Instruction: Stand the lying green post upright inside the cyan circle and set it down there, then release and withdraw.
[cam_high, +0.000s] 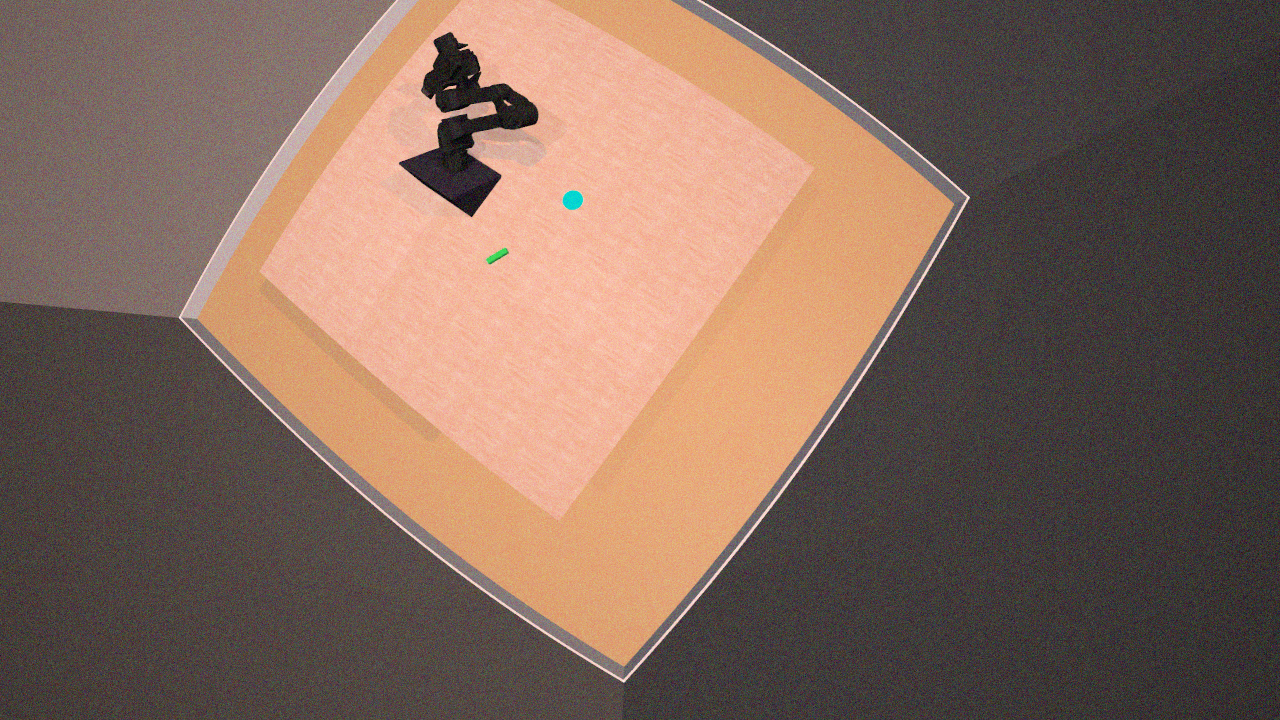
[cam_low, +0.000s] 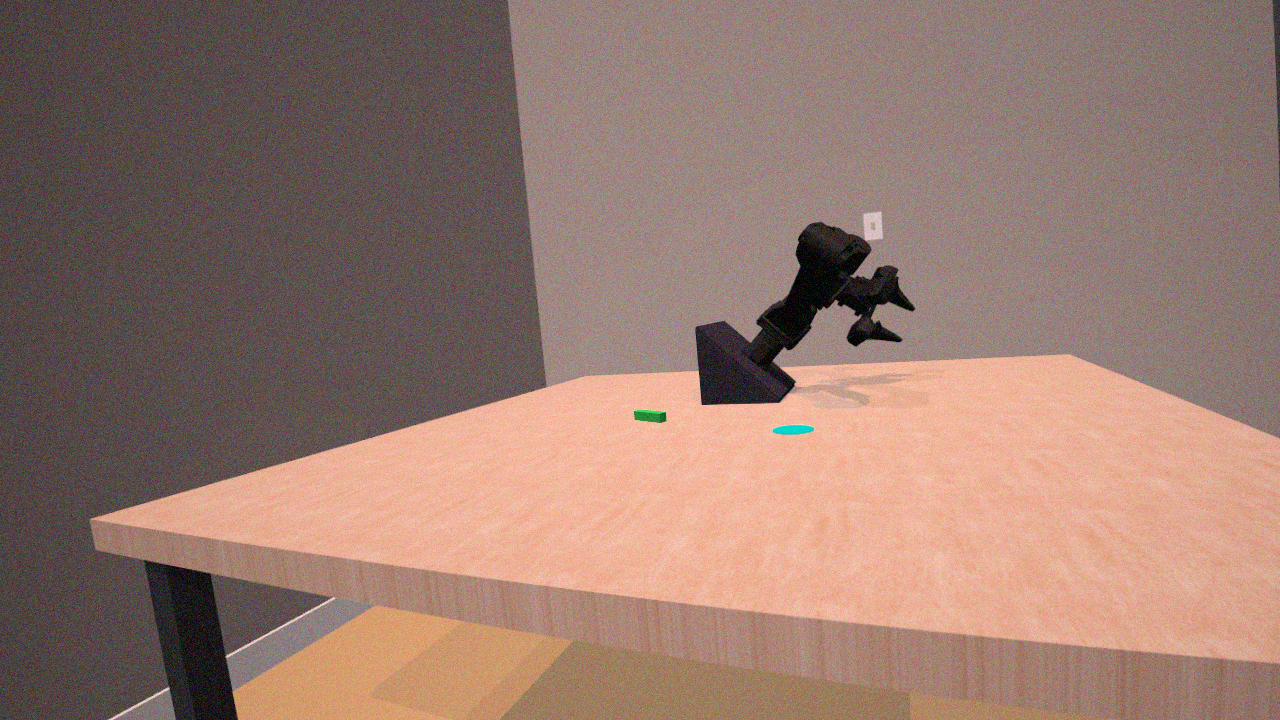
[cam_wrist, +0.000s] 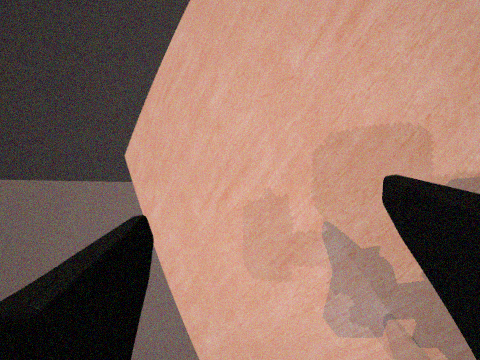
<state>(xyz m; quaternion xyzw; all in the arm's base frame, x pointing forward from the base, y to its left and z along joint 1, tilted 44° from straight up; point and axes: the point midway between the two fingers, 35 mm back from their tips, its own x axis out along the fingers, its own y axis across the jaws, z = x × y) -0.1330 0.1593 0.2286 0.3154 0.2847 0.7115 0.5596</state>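
Right now my gripper tip is 390 mm short of the green post, 450 mm to the left of it and 100 mm above it. The rest, counted from my gripper tip: cyan circle (480 mm ahead, 190 mm to the right, 110 mm below).
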